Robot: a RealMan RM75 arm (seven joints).
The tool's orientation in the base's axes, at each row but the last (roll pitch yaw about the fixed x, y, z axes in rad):
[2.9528, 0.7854, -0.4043]
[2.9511, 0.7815, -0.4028]
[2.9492, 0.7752, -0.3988]
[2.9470, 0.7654, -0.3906]
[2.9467, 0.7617, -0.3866]
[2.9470, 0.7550, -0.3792]
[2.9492, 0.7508, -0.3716]
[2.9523, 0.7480, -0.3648]
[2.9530, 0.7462, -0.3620]
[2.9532, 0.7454, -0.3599]
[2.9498, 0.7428, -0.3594]
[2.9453, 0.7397, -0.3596]
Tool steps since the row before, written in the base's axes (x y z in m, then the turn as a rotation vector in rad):
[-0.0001, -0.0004, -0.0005, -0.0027, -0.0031, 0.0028]
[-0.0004, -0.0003, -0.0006, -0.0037, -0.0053, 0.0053]
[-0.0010, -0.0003, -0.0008, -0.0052, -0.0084, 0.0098]
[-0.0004, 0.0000, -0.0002, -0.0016, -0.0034, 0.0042]
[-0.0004, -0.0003, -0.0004, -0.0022, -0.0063, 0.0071]
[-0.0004, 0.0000, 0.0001, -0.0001, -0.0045, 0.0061]
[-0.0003, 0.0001, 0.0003, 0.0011, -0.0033, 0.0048]
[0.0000, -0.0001, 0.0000, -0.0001, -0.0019, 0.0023]
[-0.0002, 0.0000, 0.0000, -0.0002, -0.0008, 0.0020]
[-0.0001, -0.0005, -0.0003, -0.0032, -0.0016, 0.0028]
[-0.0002, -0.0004, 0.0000, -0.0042, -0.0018, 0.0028]
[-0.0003, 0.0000, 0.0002, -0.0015, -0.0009, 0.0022]
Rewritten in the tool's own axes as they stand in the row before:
[0.0004, 0.0003, 0.0004, -0.0029, 0.0040, -0.0003]
[0.0002, 0.0003, 0.0007, -0.0047, 0.0067, -0.0016]
[0.0000, 0.0004, 0.0012, -0.0080, 0.0107, -0.0040]
[-0.0001, 0.0001, 0.0004, -0.0030, 0.0042, -0.0021]
[0.0001, 0.0003, 0.0005, -0.0047, 0.0076, -0.0040]
[-0.0003, 0.0001, 0.0002, -0.0030, 0.0052, -0.0046]
[-0.0004, 0.0000, 0.0000, -0.0016, 0.0036, -0.0044]
[0.0000, 0.0001, 0.0000, -0.0011, 0.0022, -0.0017]
[-0.0001, 0.0000, 0.0001, -0.0013, 0.0011, -0.0014]
[0.0003, 0.0005, 0.0003, -0.0037, 0.0027, 0.0001]
[0.0000, 0.0004, 0.0001, -0.0043, 0.0031, 0.0008]
[-0.0003, 0.0001, 0.0001, -0.0023, 0.0015, -0.0006]

